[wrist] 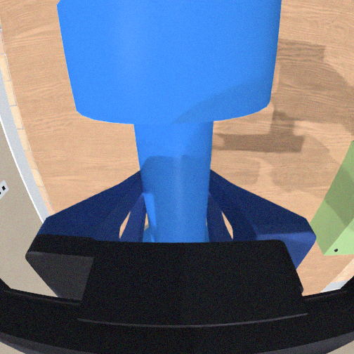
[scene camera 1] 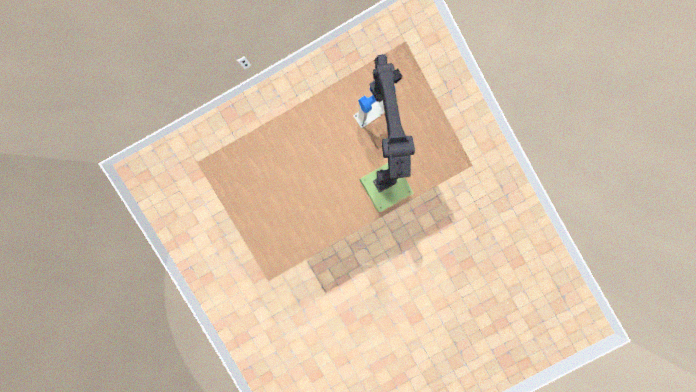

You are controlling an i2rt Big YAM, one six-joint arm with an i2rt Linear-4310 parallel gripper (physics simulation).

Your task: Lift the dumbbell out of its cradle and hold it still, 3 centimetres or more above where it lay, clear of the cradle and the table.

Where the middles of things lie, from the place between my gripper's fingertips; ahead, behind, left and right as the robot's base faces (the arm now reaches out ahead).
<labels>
I see the blue dumbbell (wrist: 171,76) 20 mm above my hand.
</labels>
